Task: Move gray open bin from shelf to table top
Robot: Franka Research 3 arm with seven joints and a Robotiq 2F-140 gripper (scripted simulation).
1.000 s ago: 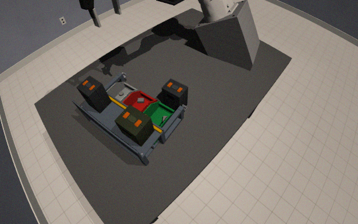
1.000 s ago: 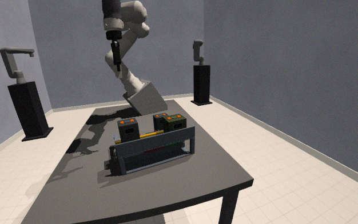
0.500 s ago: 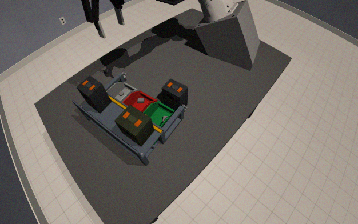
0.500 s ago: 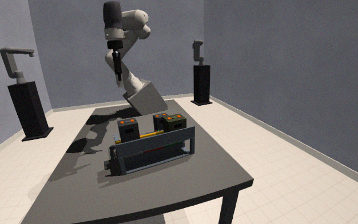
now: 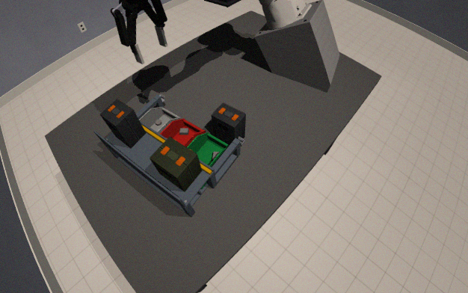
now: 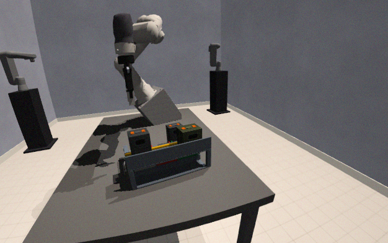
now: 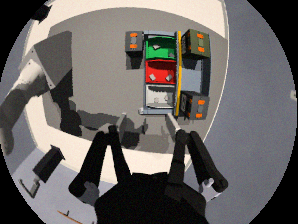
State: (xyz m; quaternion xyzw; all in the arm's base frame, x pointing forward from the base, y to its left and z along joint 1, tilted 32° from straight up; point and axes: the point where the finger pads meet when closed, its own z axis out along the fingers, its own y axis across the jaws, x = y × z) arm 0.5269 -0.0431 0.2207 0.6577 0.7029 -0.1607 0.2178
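My hand is 29 cm above the gray open bin and 9 cm short of it. From my hand the other things lie so: red bin 29 cm below, 12 cm to the left, 8 cm ahead; then yellow rail 23 cm below, 13 cm ahead, 12 cm to the left; then olive case 23 cm to the left, 18 cm below, 17 cm ahead.
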